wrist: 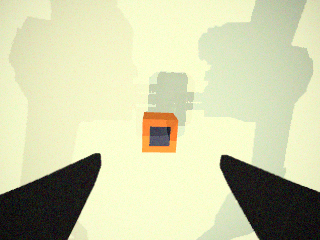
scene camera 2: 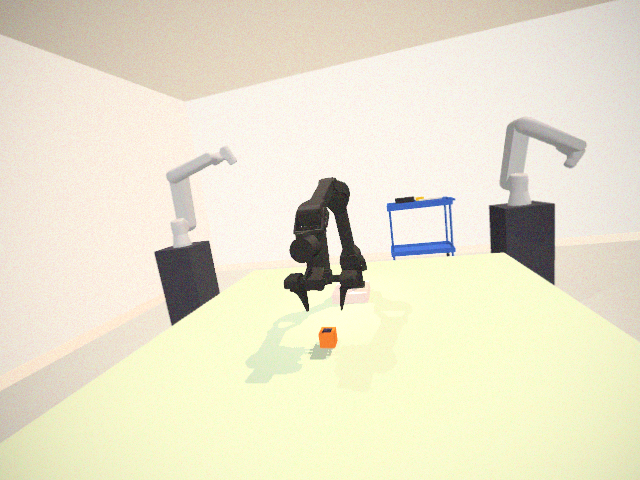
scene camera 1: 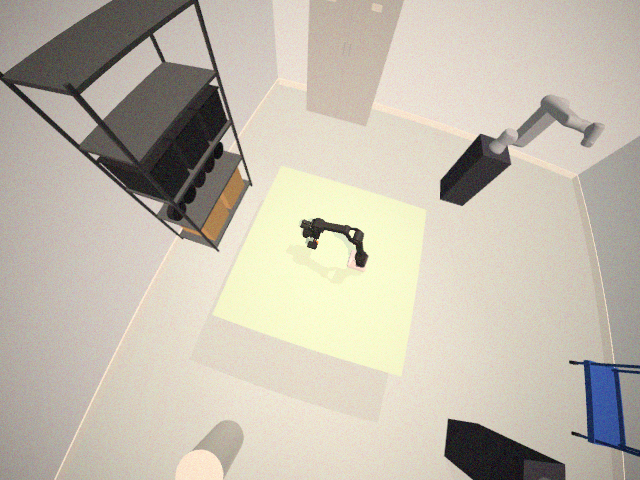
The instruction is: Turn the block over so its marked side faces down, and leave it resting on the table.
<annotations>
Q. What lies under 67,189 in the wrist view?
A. The gripper.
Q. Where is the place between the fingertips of the gripper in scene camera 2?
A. At 324,310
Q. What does the gripper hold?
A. Nothing.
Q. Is the gripper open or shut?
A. Open.
</annotations>
